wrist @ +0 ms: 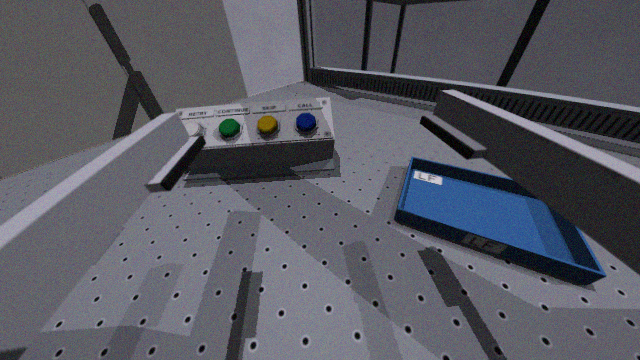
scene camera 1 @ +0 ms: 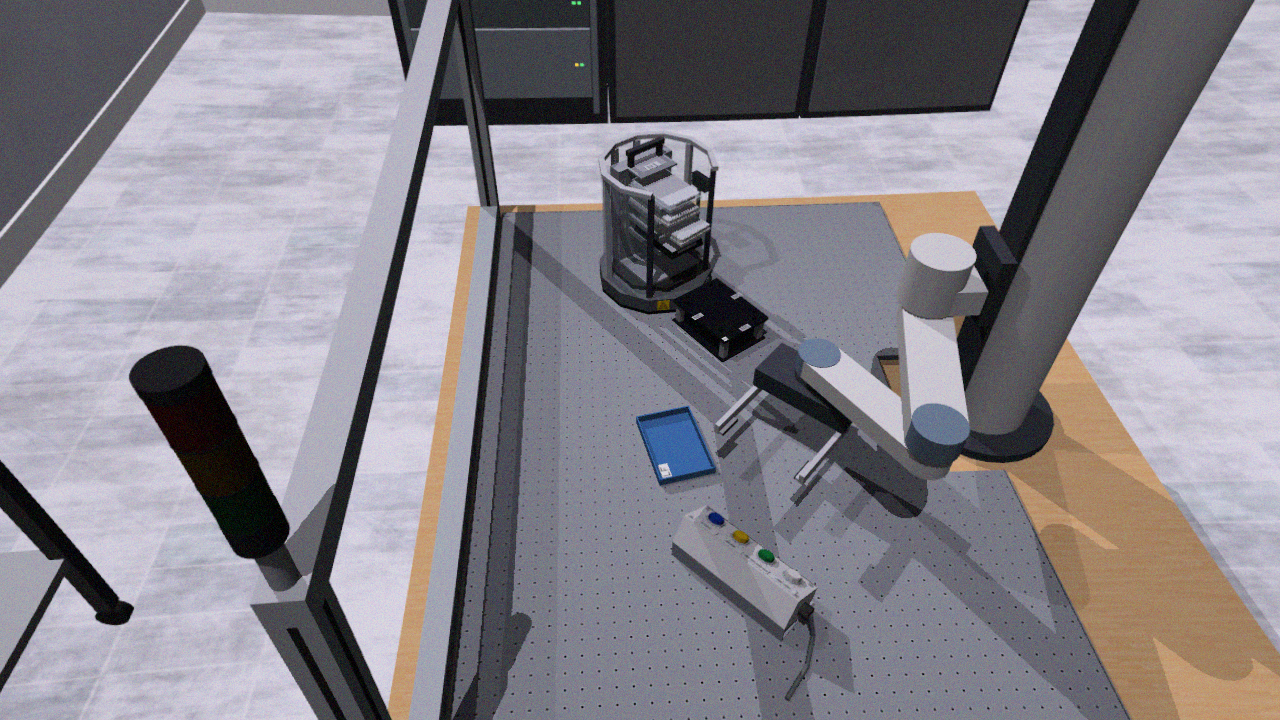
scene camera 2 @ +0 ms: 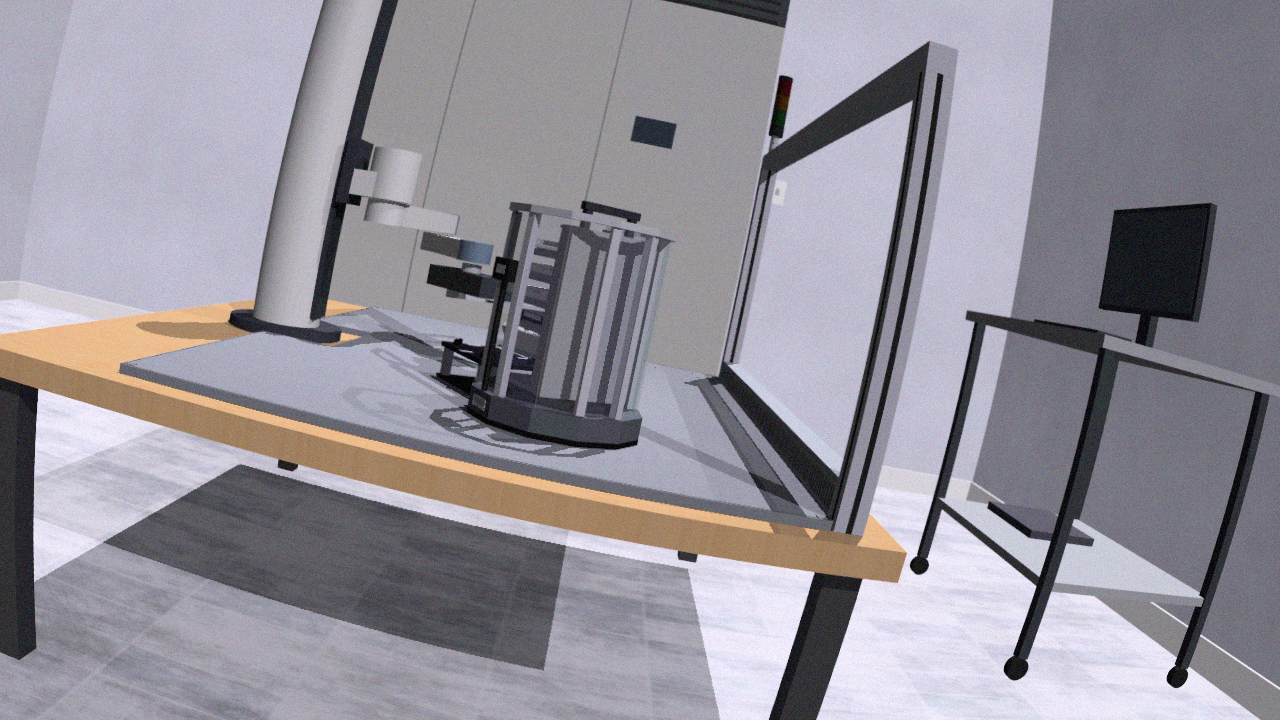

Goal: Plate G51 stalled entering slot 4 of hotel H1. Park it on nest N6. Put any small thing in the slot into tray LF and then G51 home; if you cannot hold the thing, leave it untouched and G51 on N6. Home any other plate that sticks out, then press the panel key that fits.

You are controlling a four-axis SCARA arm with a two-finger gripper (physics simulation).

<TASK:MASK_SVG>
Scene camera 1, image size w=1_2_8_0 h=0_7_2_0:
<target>my gripper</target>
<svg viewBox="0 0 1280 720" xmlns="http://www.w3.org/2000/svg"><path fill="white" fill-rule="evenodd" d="M781 343L755 368L754 386L715 423L714 432L724 436L738 422L738 419L735 417L762 390L831 427L837 432L811 462L807 461L794 476L794 479L803 485L847 434L853 422L798 376L795 371L798 351Z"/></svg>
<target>clear well plate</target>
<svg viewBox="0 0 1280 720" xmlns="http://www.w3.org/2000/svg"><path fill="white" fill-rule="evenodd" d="M630 183L636 189L653 192L655 203L669 214L702 199L701 192L669 170L664 170L643 180L636 177Z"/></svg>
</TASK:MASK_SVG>
